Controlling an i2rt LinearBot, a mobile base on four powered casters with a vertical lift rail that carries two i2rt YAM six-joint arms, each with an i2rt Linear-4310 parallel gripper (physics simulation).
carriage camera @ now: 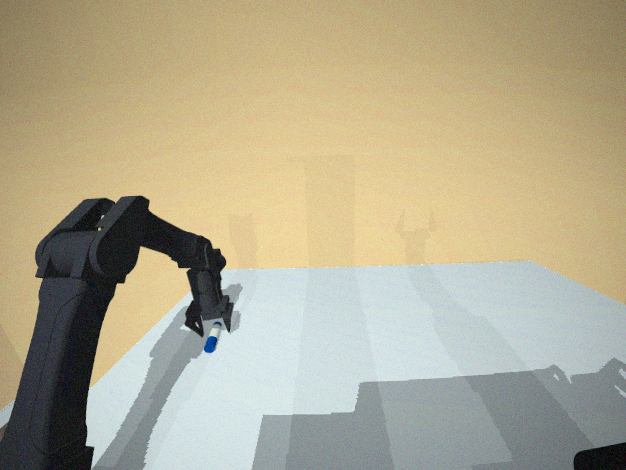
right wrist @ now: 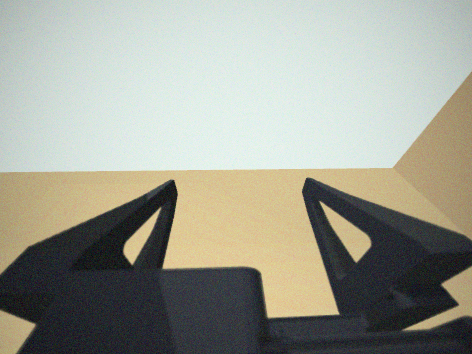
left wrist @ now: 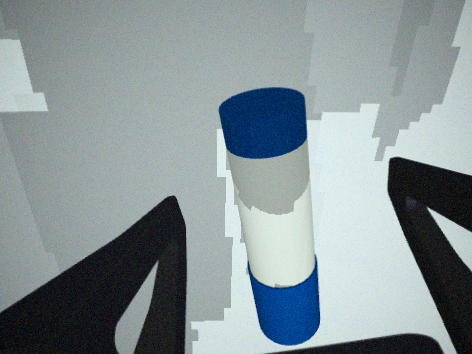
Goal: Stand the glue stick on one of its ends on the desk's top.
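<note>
The glue stick, white with a blue band at each end, lies on its side on the pale desk, in the desk's left part. My left gripper is open and empty, tilted down over the glue stick. In the left wrist view the stick shows between the two fingers, touching neither, with its long axis running roughly away from the gripper's palm. My right gripper is open and empty, with the wall and a pale surface behind it; the glue stick does not show in that view.
The desk's left edge runs beside my left arm, and its far edge lies beyond the glue stick. Shadows of the arms and the lift fall across the desk. A dark part shows at the lower right corner of the carriage view.
</note>
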